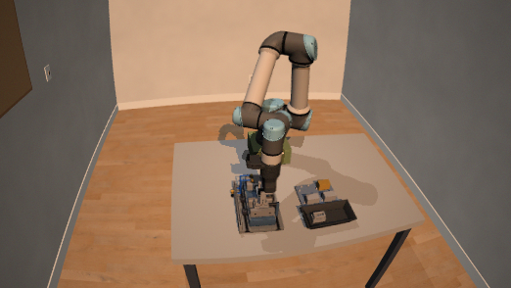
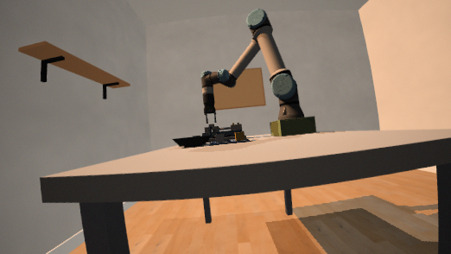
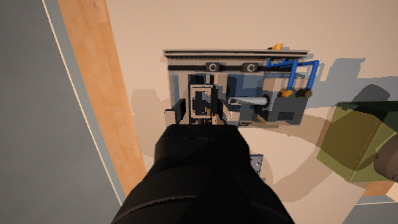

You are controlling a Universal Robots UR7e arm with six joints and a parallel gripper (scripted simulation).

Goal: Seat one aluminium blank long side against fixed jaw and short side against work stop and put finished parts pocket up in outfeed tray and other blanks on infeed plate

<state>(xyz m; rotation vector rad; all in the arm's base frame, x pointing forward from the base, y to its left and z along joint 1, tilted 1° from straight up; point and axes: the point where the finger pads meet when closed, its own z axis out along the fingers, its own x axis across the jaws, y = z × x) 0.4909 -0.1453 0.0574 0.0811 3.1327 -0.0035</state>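
Now: the vise 100 mm below my hand, 70 mm behind it and 10 mm to the left of it. The rest, counted from my hand: brass blank 350 mm to the left, 150 mm behind, 120 mm below.
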